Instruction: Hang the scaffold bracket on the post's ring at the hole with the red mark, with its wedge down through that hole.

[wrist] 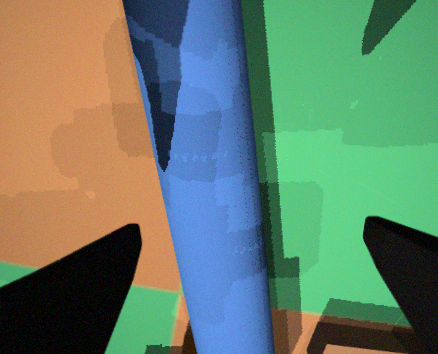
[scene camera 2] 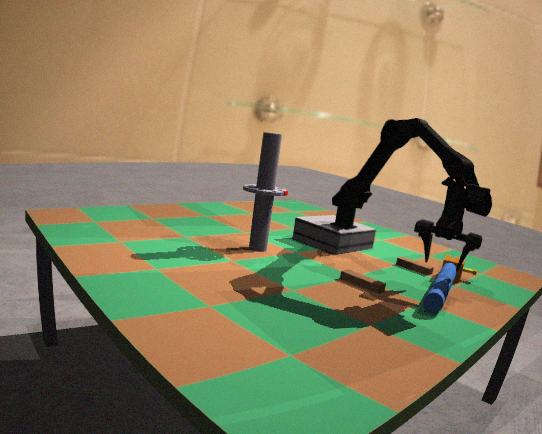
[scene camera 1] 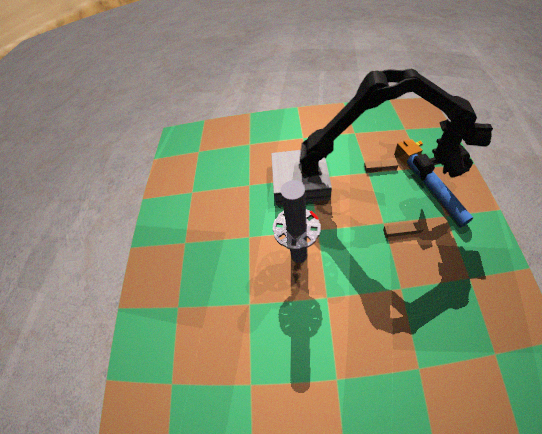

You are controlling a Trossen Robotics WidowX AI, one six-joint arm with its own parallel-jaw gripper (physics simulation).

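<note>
The scaffold bracket lies on the checkered table: a long blue tube (scene camera 1: 442,192) (scene camera 2: 441,290) (wrist: 215,200) with an orange head (scene camera 1: 407,148) (scene camera 2: 453,260) at one end. A yellow wedge (scene camera 1: 419,143) (scene camera 2: 469,271) sticks out sideways from the head. My gripper (scene camera 1: 440,171) (scene camera 2: 443,263) (wrist: 251,230) is open, with its fingers low on either side of the tube and nothing gripped. The tube runs between the fingertips in the wrist view. A dark post (scene camera 1: 295,207) (scene camera 2: 269,162) stands upright and carries a grey ring (scene camera 1: 278,233) (scene camera 2: 250,188) with a red mark (scene camera 1: 314,215) (scene camera 2: 285,193).
Two low brown blocks, one (scene camera 1: 381,167) (scene camera 2: 414,266) nearer the orange head and one (scene camera 1: 404,230) (scene camera 2: 362,281) farther off, lie beside the bracket. The arm's grey base (scene camera 1: 287,172) (scene camera 2: 335,234) stands close to the post. The bracket lies toward a table edge.
</note>
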